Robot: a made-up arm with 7 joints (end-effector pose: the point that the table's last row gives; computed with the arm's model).
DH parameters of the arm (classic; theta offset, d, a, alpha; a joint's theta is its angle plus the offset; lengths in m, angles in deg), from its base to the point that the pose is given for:
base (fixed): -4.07 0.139 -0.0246 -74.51
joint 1: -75.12 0.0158 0.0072 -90
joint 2: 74 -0.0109 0.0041 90
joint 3: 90 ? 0.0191 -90
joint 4: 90 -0.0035 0.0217 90
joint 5: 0 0.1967 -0.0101 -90
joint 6: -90 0.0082 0.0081 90
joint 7: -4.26 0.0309 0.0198 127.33
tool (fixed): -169.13 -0.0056 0 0
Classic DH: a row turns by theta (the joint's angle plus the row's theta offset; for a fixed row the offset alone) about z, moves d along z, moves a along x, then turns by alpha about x.
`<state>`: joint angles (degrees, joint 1 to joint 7).
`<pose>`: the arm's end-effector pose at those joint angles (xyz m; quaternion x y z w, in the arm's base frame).
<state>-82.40 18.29 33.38 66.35 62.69 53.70 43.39</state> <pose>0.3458 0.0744 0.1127 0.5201 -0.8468 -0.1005 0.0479</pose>
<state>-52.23 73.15 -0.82 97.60 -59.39 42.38 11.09</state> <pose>0.0786 0.3795 0.0583 0.6206 -0.5402 0.5664 0.0486</pose>
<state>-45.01 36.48 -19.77 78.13 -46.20 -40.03 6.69</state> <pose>0.2011 0.1937 -0.0455 -0.1163 0.9236 -0.3421 0.1279</pose>
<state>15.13 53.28 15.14 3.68 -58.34 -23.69 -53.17</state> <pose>0.1279 0.2059 0.0416 -0.4070 -0.8204 0.3920 0.0875</pose>
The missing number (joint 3, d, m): -0.1519
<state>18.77 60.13 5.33 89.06 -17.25 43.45 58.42</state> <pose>-0.1360 0.3577 0.0179 0.7565 -0.2420 -0.4529 0.4050</pose>
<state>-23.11 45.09 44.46 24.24 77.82 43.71 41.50</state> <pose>0.1830 0.2707 0.1058 -0.6484 0.5558 0.5147 0.0763</pose>
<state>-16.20 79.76 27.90 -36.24 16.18 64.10 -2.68</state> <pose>0.1609 0.0458 0.2540 -0.2271 0.9339 0.2319 0.1502</pose>
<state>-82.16 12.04 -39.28 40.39 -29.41 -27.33 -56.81</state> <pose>0.2494 -0.1376 0.1453 -0.8408 -0.5317 0.0614 0.0810</pose>
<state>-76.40 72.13 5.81 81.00 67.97 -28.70 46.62</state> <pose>0.2140 0.2687 0.1680 -0.2017 0.8365 0.4427 0.2521</pose>
